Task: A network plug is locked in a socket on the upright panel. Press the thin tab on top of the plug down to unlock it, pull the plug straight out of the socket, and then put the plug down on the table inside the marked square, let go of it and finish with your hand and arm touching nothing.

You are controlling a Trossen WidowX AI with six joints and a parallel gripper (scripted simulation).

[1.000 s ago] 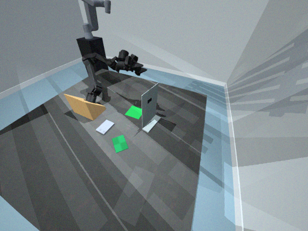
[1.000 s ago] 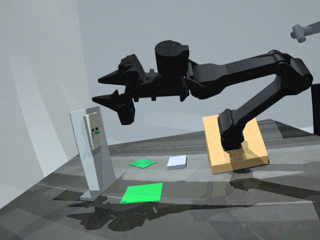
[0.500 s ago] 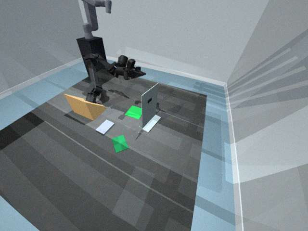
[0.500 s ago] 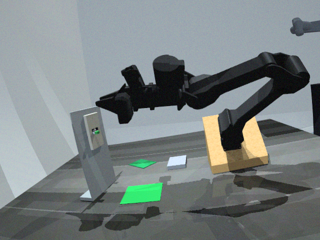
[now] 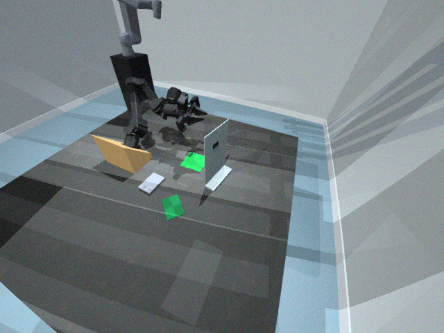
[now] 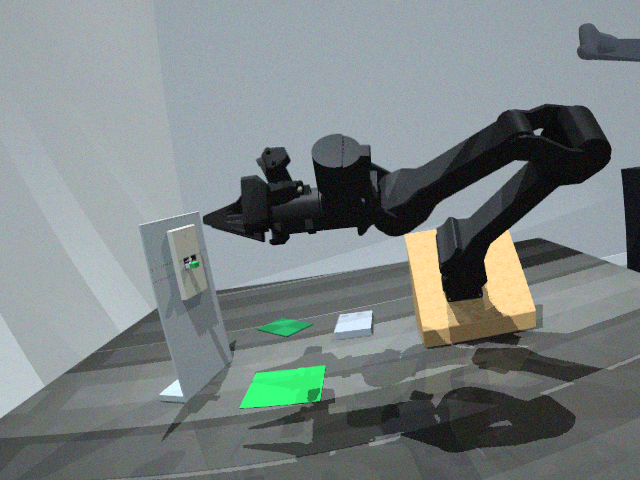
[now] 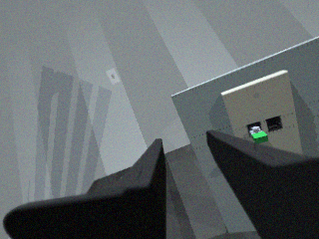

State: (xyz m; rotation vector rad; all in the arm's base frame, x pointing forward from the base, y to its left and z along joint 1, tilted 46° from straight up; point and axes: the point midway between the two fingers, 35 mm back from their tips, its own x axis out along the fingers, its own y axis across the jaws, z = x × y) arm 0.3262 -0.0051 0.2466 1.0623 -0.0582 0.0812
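Now: the white network plug 8 cm ahead of my gripper tip, 8 cm to the right of it and 6 cm below it. Round my gripper tip: grey panel 10 cm ahead, 9 cm to the right, 14 cm below.
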